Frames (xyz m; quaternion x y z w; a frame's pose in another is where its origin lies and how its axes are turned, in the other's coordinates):
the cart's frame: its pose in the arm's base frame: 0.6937 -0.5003 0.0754 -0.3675 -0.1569 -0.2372 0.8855
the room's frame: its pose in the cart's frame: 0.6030 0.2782 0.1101 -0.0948 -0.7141 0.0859 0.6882
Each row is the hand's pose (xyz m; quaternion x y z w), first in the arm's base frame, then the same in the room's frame.
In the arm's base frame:
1: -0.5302 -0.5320 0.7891 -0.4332 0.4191 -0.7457 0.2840
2: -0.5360 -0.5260 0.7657 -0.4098 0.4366 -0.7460 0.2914
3: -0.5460 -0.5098 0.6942 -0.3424 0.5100 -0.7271 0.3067
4: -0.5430 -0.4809 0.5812 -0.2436 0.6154 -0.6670 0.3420
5: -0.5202 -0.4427 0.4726 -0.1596 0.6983 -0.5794 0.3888
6: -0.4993 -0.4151 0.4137 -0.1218 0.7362 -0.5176 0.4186
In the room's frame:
1: 0.1624 -1.4633 1.2667 0.5061 -0.8543 -0.1095 0.0449
2: 0.1559 -1.4472 1.2845 0.4884 -0.8643 -0.1012 0.0656
3: 0.1345 -1.3946 1.3319 0.4231 -0.8895 -0.0997 0.1405
4: 0.1035 -1.2995 1.3920 0.2989 -0.9177 -0.1101 0.2376
5: 0.0830 -1.1928 1.4362 0.1606 -0.9308 -0.1303 0.3015
6: 0.0778 -1.1273 1.4551 0.0784 -0.9313 -0.1491 0.3228

